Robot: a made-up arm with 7 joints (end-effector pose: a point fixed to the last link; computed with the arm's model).
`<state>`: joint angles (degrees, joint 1 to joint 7).
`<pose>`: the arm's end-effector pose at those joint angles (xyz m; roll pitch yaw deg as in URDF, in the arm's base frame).
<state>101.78 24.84 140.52 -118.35 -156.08 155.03 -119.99</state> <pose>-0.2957 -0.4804 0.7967 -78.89 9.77 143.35</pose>
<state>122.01 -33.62 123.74 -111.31 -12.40 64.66 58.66</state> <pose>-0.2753 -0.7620 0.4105 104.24 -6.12 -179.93</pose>
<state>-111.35 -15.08 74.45 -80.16 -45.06 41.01 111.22</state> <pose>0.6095 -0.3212 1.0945 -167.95 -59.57 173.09</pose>
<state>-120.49 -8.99 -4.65 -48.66 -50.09 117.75 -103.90</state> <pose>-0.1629 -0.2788 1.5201 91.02 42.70 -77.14</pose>
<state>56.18 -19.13 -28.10 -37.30 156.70 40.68 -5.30</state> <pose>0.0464 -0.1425 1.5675 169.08 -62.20 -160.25</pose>
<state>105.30 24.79 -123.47 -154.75 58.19 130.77 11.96</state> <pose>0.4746 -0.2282 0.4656 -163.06 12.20 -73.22</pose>
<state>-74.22 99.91 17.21 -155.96 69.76 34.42 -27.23</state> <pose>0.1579 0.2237 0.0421 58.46 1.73 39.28</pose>
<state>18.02 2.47 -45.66 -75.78 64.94 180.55 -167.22</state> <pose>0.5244 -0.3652 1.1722 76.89 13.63 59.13</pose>
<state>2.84 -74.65 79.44 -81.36 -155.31 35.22 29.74</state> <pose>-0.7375 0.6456 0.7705 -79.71 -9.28 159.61</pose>
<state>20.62 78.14 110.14 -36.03 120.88 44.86 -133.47</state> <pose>0.8865 0.6433 0.8106 29.63 73.76 -64.34</pose>
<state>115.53 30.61 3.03 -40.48 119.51 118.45 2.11</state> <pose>-0.3798 0.8506 1.0910 -54.21 -1.29 94.75</pose>
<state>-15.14 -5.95 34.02 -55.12 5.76 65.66 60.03</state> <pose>0.4740 0.2261 1.3863 -166.03 -6.66 -38.57</pose>
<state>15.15 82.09 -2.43 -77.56 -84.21 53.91 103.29</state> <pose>0.8223 0.1211 -0.2088 49.50 -30.91 18.70</pose>
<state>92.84 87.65 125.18 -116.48 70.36 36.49 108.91</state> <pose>-0.5459 0.2053 0.8977 -90.07 52.33 -76.86</pose>
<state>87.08 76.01 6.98 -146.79 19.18 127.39 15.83</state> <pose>-0.0449 0.1405 -0.1939 76.10 67.23 -28.73</pose>
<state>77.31 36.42 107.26 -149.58 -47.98 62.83 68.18</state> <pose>-0.5192 -0.0363 0.3935 116.92 17.55 141.19</pose>
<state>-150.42 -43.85 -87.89 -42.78 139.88 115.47 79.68</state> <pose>0.3990 0.7833 1.1474 -6.16 -14.39 171.90</pose>
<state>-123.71 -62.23 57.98 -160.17 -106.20 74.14 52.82</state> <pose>0.1530 -0.4196 0.5596 14.58 -16.03 -61.79</pose>
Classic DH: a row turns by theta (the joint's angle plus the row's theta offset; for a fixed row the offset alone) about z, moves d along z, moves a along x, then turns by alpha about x. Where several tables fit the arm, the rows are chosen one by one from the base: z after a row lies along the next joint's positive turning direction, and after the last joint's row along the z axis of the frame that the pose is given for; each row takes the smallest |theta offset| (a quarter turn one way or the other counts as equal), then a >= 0, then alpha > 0; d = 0 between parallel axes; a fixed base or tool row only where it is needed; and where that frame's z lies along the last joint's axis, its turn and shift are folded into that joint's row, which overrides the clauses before.
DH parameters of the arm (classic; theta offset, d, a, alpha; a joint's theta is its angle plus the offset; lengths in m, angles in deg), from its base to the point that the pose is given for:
joint 1: 0 0.404 0 -90
joint 2: 0 0 0 90
joint 3: 0 0.463 0.071 90
joint 4: 0 0 -0.13 -90
joint 5: 0 0.603 0 90
joint 6: 0 0 0.115 90
joint 7: 0 0 0 0

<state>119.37 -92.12 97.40 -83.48 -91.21 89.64 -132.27</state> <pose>-0.3368 -0.9579 0.2807 -3.70 -6.69 83.79</pose>
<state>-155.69 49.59 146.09 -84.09 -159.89 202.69 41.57</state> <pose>0.0663 -0.3185 1.1705 60.70 4.51 82.82</pose>
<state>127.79 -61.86 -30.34 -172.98 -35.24 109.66 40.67</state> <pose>-0.0914 0.3489 0.5509 173.79 -2.05 85.74</pose>
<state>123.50 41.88 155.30 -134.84 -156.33 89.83 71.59</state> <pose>-0.0015 -0.5067 0.8481 20.78 -35.25 -10.94</pose>
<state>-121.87 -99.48 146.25 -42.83 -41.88 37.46 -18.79</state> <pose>0.7590 0.6167 -0.1232 46.24 38.77 -47.52</pose>
